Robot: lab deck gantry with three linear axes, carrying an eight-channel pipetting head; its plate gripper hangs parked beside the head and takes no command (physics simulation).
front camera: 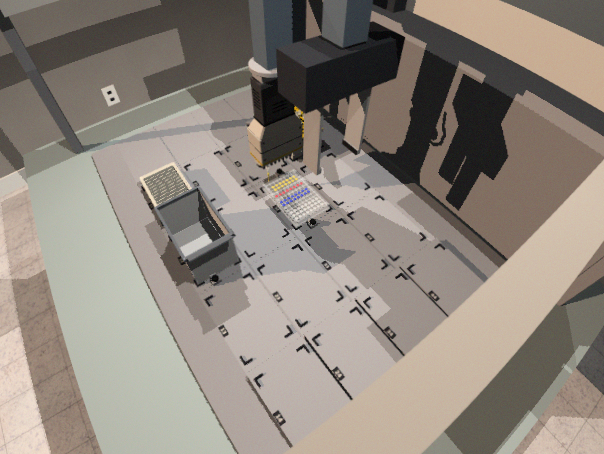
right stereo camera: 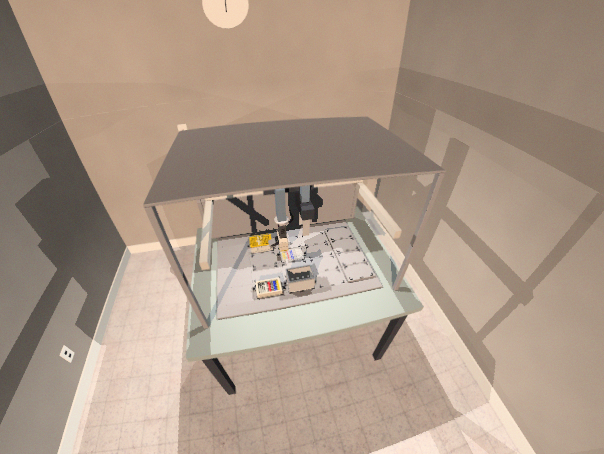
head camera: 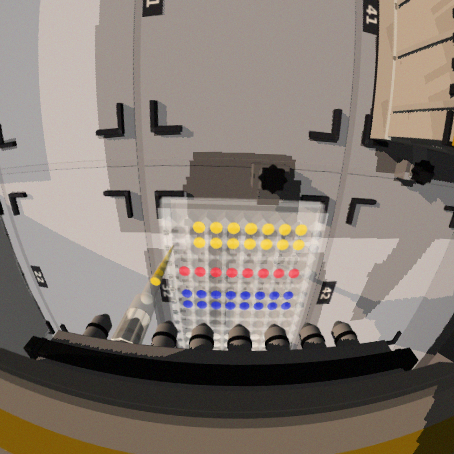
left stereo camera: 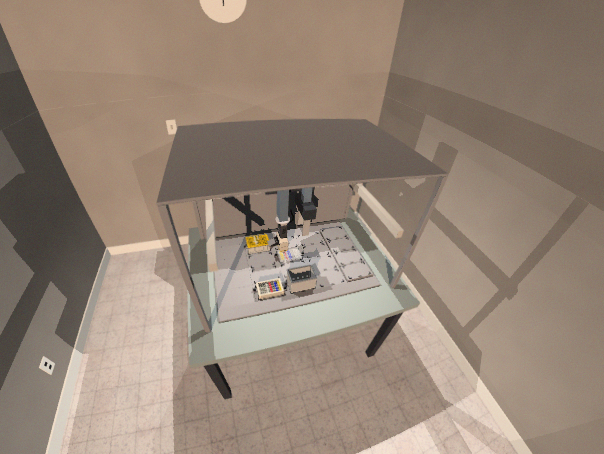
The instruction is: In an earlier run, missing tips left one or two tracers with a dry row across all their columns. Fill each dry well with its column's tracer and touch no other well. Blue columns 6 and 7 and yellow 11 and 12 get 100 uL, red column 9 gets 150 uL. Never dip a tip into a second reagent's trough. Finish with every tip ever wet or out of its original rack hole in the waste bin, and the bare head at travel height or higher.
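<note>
The clear well plate (head camera: 225, 204) shows two yellow rows of dots (head camera: 250, 236), each without a dot at its left end, one full red row (head camera: 231, 272) and two full blue rows (head camera: 230, 299). The pipetting head (front camera: 276, 142) is over the plate's back-left side. One tip (head camera: 162, 267) (front camera: 268, 174) with yellow liquid is on the second nozzle from the left; its end appears by the left ends of the yellow rows, its exact height unclear. The other visible nozzles are bare. My parked plate gripper (front camera: 332, 159) is open, nothing between its fingers.
The grey waste bin (front camera: 215, 262) (left stereo camera: 303, 285) (right stereo camera: 301, 285) stands at the front, beside the reagent trough rack (front camera: 187, 196) (left stereo camera: 270, 296) (right stereo camera: 269, 295). The yellow tip rack (left stereo camera: 257, 241) (right stereo camera: 260, 241) is at the back; its side (head camera: 412, 80) shows in the head view. A black knob (head camera: 272, 178) sits beside the plate.
</note>
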